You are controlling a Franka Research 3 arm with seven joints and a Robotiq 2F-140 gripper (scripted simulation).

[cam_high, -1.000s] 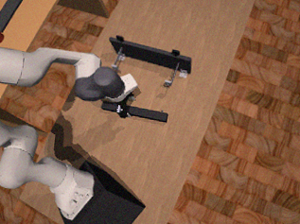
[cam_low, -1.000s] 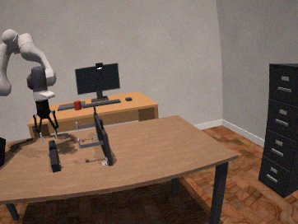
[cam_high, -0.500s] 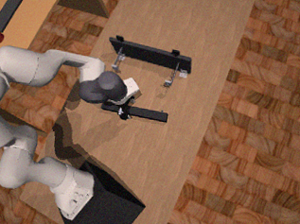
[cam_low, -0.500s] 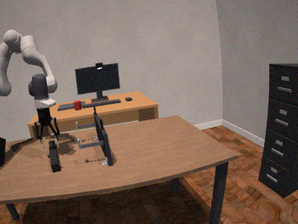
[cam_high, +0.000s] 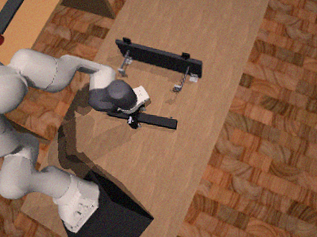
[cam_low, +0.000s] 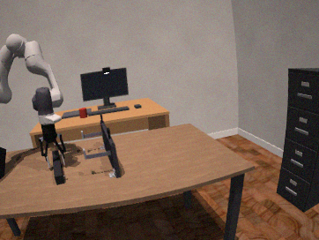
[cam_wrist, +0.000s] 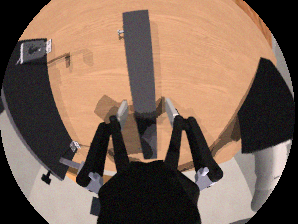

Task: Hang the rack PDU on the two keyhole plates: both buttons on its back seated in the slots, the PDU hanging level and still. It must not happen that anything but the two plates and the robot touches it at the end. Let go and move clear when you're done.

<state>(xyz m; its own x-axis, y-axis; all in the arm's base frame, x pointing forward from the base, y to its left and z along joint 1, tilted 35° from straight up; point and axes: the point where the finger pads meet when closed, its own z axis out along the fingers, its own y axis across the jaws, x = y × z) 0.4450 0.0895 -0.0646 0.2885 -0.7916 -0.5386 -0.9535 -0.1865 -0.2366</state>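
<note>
My gripper is now 20 mm short of the rack PDU and 20 mm above it. Also, from my hand: mounting panel: 310 mm ahead, 60 mm to the left, 40 mm above.
</note>
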